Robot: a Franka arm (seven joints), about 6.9 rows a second.
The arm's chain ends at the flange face. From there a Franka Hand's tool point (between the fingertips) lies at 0.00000 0.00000 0.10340 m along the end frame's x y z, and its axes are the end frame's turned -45 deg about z.
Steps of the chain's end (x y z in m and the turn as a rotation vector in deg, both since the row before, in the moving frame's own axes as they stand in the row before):
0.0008, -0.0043, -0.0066, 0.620, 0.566, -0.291
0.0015, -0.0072, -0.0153, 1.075, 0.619, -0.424
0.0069, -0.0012, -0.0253, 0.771, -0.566, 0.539
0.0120, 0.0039, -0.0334, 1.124, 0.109, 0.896
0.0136, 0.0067, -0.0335, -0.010, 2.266, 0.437
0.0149, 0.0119, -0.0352, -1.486, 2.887, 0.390
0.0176, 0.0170, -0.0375, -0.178, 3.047, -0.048
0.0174, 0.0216, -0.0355, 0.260, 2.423, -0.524
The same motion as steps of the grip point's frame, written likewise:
0.0051, -0.0025, -0.0066, 0.038, 0.839, -0.291
0.0083, -0.0046, -0.0153, 0.322, 1.198, -0.424
0.0060, 0.0023, -0.0253, 0.945, 0.145, 0.539
0.0073, 0.0100, -0.0334, 0.718, 0.872, 0.896
0.0077, 0.0173, -0.0336, -1.609, 1.595, 0.437
0.0039, 0.0245, -0.0354, -3.092, 0.991, 0.390
0.0041, 0.0286, -0.0376, -2.280, 2.029, -0.048
0.0005, 0.0303, -0.0356, -1.529, 1.897, -0.524

